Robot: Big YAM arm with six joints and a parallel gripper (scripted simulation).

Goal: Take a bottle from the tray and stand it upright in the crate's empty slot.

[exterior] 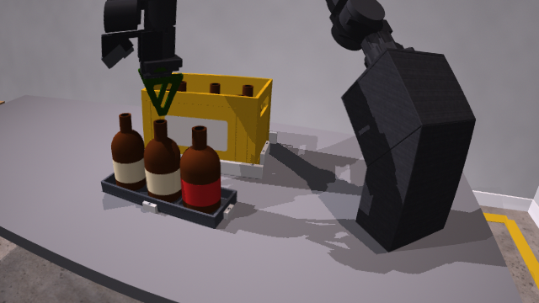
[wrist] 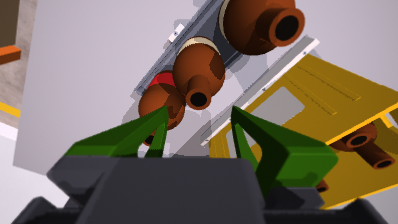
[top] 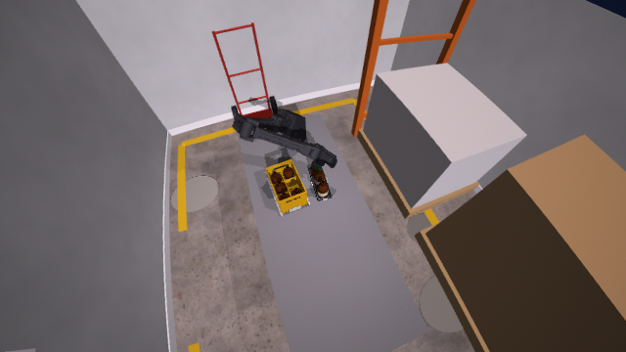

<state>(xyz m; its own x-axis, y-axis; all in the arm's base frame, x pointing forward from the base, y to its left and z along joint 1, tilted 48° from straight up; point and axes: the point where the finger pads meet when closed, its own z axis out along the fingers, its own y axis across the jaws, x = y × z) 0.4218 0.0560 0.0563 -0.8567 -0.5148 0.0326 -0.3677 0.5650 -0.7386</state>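
My gripper is now 18 cm above the dark tray. Round my hand: yellow crate (7 cm behind, 22 cm to the right, 11 cm below).
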